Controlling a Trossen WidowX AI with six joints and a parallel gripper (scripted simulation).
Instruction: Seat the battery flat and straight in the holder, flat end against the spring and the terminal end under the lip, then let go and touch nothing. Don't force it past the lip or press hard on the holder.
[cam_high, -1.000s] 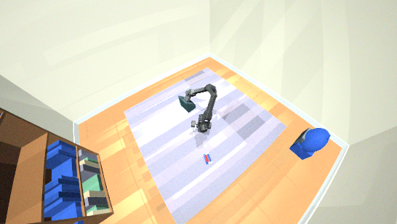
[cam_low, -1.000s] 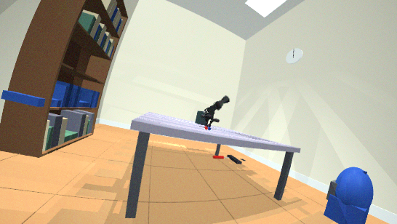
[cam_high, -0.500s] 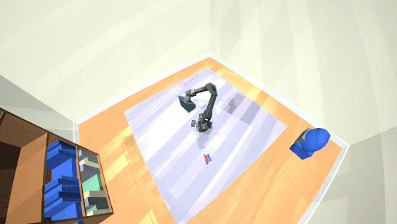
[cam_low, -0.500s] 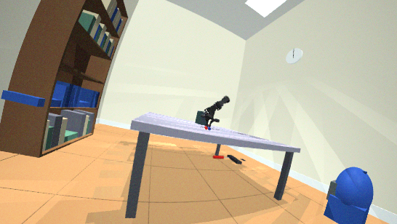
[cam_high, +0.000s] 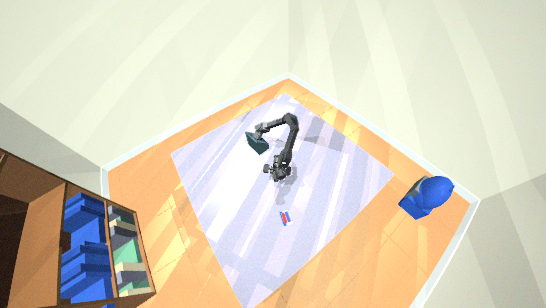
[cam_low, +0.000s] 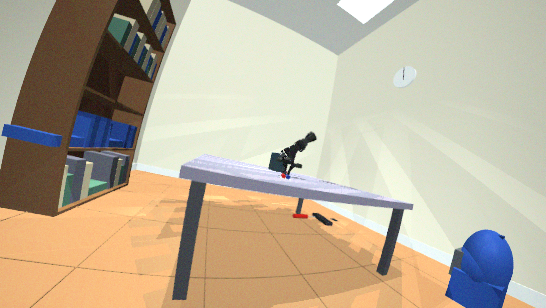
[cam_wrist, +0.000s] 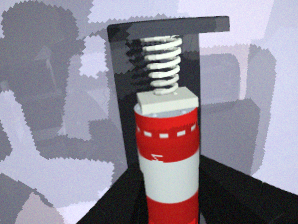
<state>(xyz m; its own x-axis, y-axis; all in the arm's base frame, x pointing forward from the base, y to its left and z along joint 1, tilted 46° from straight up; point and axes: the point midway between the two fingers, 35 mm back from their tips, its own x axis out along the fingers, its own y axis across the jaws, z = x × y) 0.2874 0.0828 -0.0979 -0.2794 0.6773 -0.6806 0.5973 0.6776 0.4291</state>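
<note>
Now: gripper tip 1 cm below the battery.
</note>
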